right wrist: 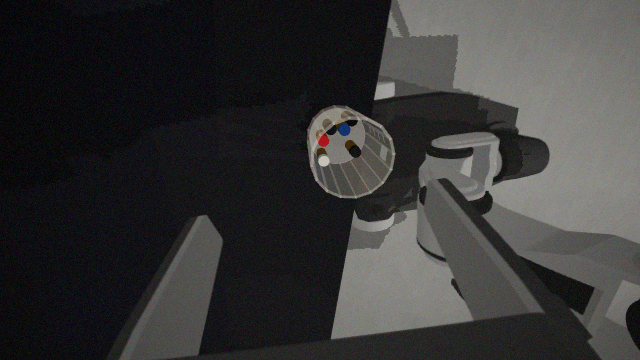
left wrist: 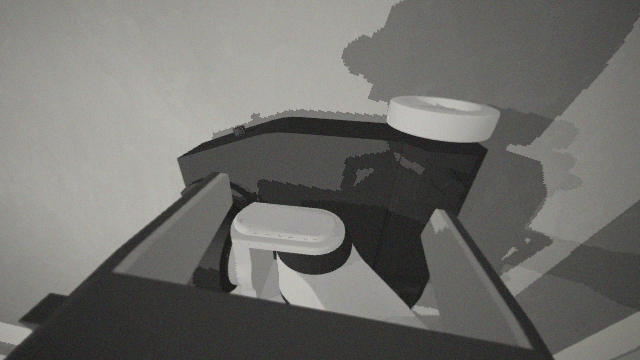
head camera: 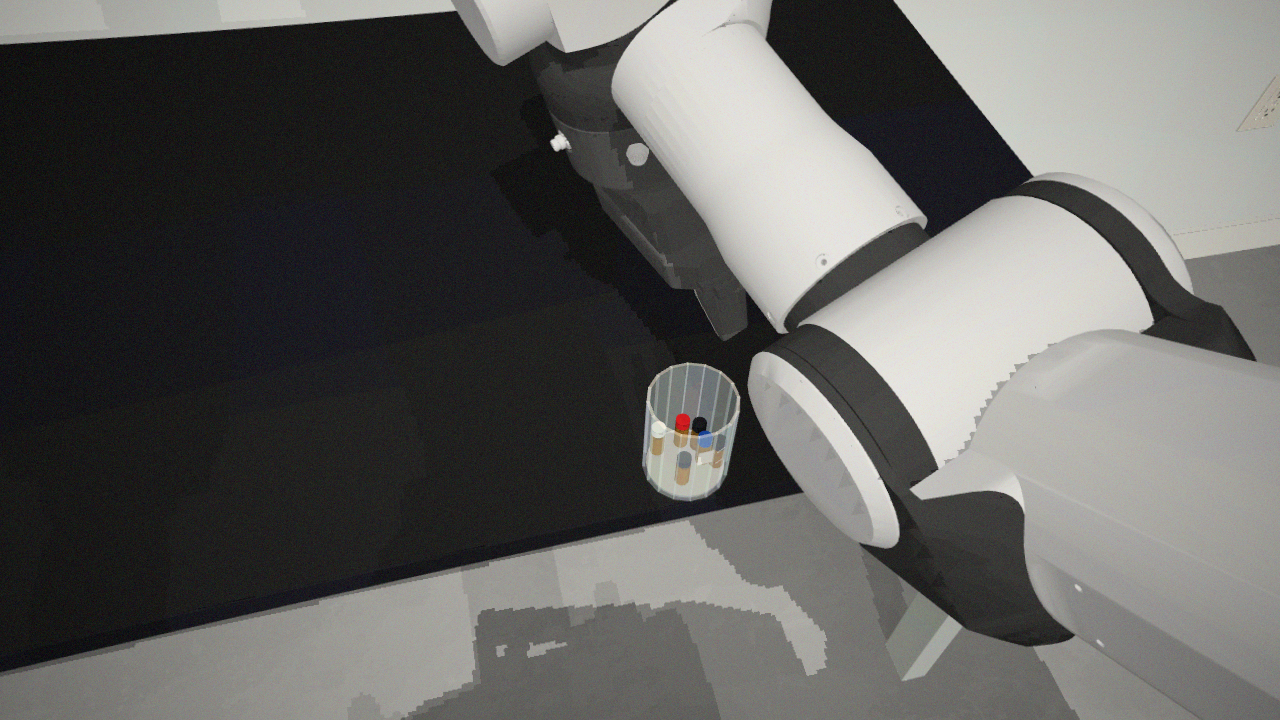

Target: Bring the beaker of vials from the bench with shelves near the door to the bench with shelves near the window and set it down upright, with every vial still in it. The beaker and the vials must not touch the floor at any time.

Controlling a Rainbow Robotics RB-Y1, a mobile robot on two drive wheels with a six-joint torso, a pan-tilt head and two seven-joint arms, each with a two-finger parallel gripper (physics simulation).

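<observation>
A clear beaker (head camera: 691,483) (right wrist: 370,175) stands upright on the black bench top (head camera: 268,402) (right wrist: 260,240), close to its near edge. Several vials (head camera: 682,470) (right wrist: 354,150) with red, white, blue and dark caps are inside it. My right gripper (head camera: 720,313) (right wrist: 318,211) is open and empty. In the head camera its visible finger is above and behind the beaker; in the right wrist view the beaker lies beyond the fingertips, not between them. My left gripper (left wrist: 327,205) is open and empty, over the robot's base and floor, away from the beaker.
My right arm (head camera: 984,313) reaches across the bench's right part, its elbow joint just right of the beaker. A pale wall (head camera: 1074,80) with a socket plate stands at the back right. The robot's dark base (left wrist: 300,155) and a white wheel (left wrist: 442,120) show in the left wrist view.
</observation>
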